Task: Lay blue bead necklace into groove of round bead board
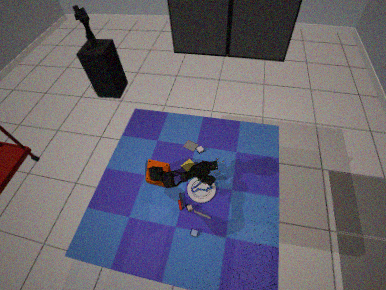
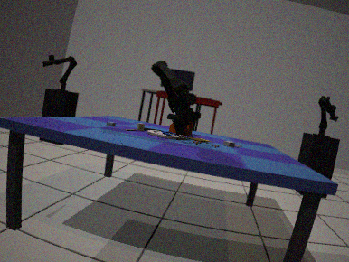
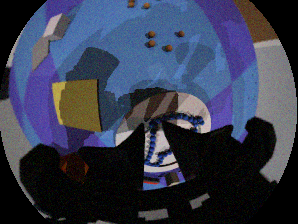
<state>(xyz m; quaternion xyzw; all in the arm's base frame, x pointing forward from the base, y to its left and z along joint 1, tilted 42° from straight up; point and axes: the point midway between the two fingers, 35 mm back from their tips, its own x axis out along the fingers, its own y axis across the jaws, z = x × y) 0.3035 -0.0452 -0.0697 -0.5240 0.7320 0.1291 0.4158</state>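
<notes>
Now: gripper tip 60 mm to the left of the round white bead board and 10 mm above it. Also, from my gripper tip: red-handled tool (130 mm behind, 180 mm to the right, 10 mm below); yellow card (110 mm behind, 100 mm to the left, 20 mm below); thin pale stick (30 mm ahead, 240 mm to the right, 10 mm below).
</notes>
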